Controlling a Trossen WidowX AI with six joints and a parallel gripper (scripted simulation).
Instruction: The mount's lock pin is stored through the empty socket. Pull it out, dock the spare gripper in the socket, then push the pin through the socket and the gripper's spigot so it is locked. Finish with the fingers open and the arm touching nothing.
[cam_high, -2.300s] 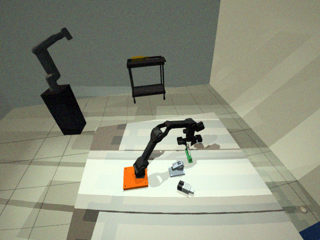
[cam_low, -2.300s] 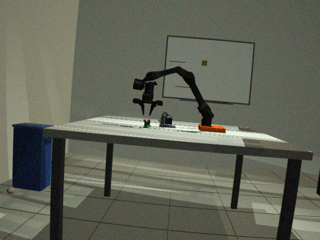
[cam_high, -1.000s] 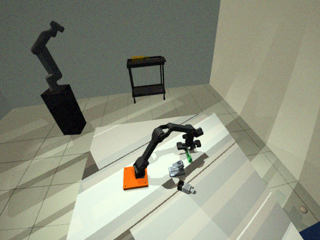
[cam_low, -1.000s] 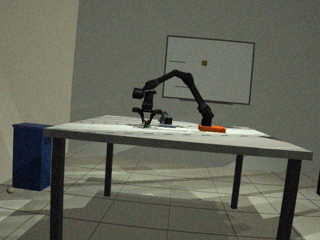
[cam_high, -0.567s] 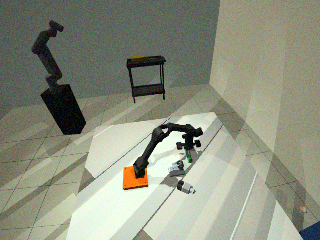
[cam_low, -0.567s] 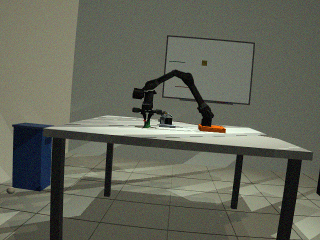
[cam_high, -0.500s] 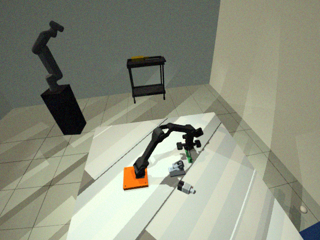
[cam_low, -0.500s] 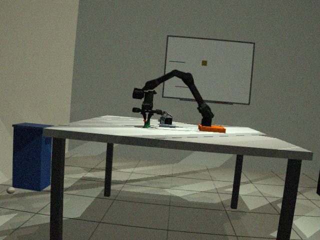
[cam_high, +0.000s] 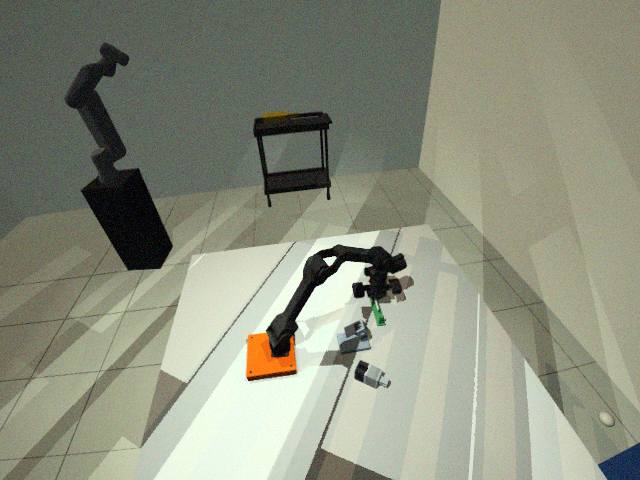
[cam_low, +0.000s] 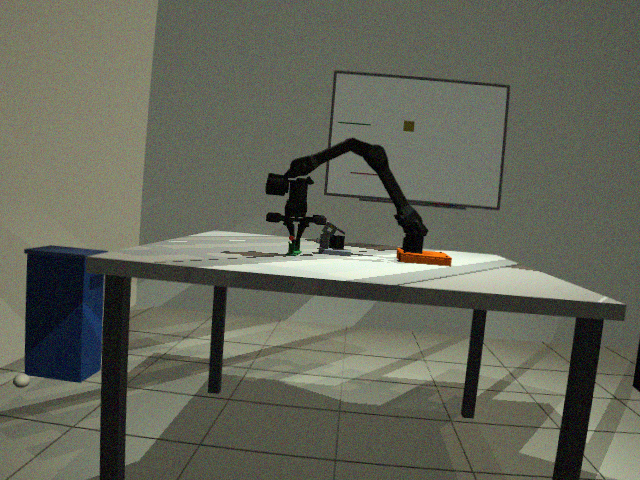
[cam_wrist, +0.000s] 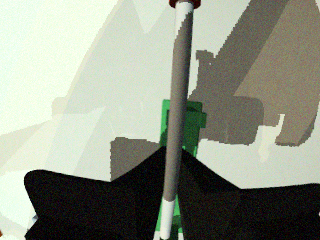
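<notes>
My gripper tip is now 3 cm to the left of the green bracket, 1 cm short of it and 1 cm above it. From my gripper tip the other things lie so: socket (17 cm to the right, 9 cm behind, 2 cm above); spare gripper (32 cm to the right, 6 cm behind).
</notes>
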